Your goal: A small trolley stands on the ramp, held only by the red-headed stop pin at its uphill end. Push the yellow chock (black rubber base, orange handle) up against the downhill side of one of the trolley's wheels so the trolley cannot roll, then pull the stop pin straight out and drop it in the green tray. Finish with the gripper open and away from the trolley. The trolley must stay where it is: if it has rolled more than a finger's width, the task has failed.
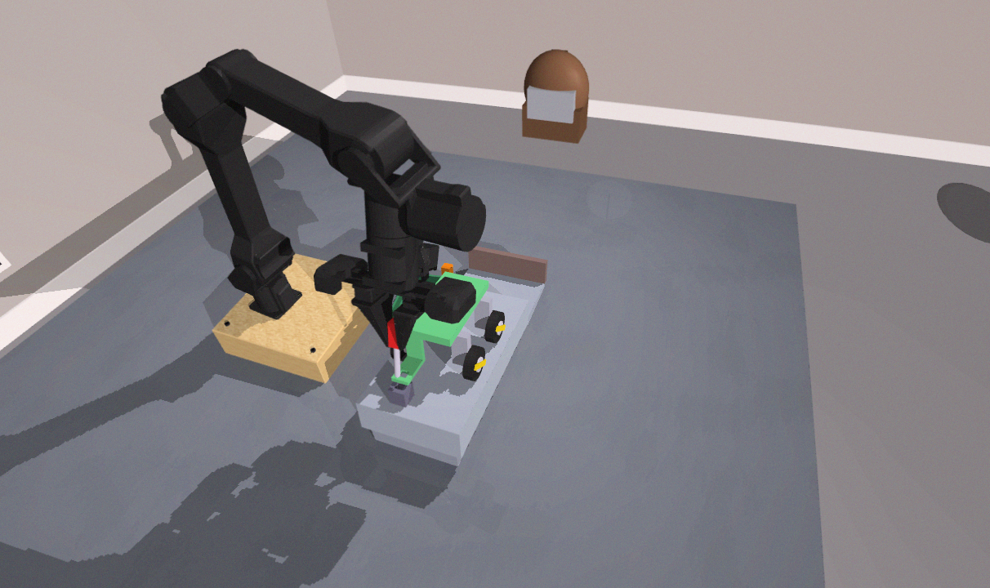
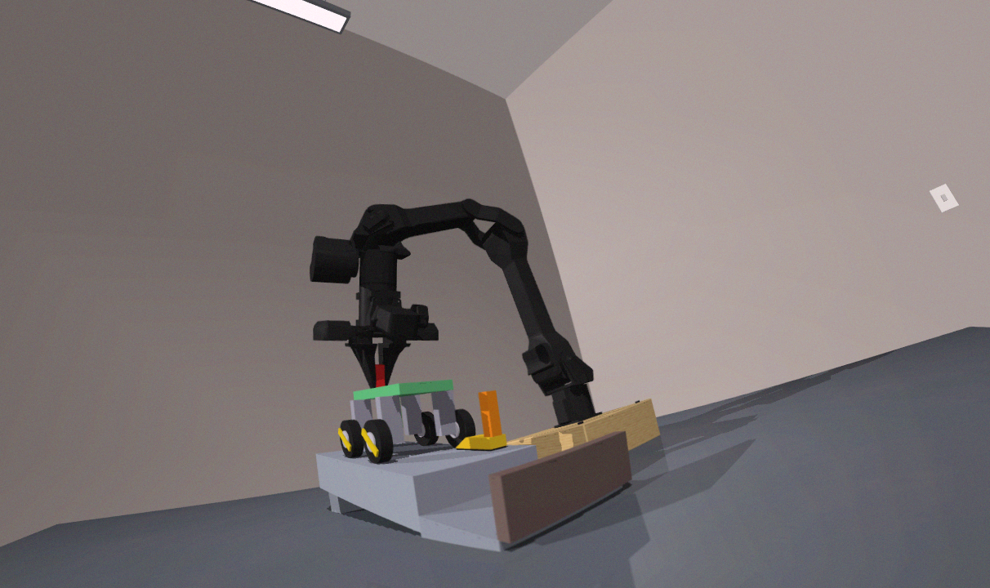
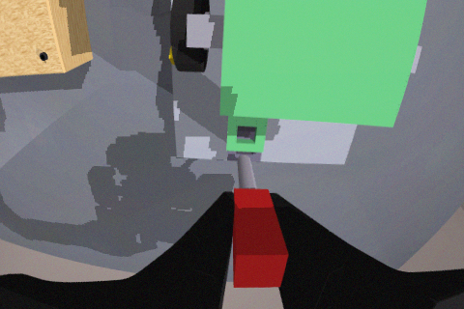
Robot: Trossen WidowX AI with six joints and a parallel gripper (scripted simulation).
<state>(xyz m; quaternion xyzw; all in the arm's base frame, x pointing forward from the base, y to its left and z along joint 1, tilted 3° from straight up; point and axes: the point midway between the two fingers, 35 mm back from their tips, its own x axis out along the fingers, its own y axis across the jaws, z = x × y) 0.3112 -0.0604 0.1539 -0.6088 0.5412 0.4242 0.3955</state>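
My gripper tip is 22 cm to the right of the green tray, 18 cm above it and 13 cm past it. From my gripper tip the other things lie so: grey ramp (12 cm below, 10 cm to the left, 1 cm ahead); then trolley (10 cm to the left, 6 cm below, 1 cm ahead); then red-headed stop pin (right at my gripper tip).
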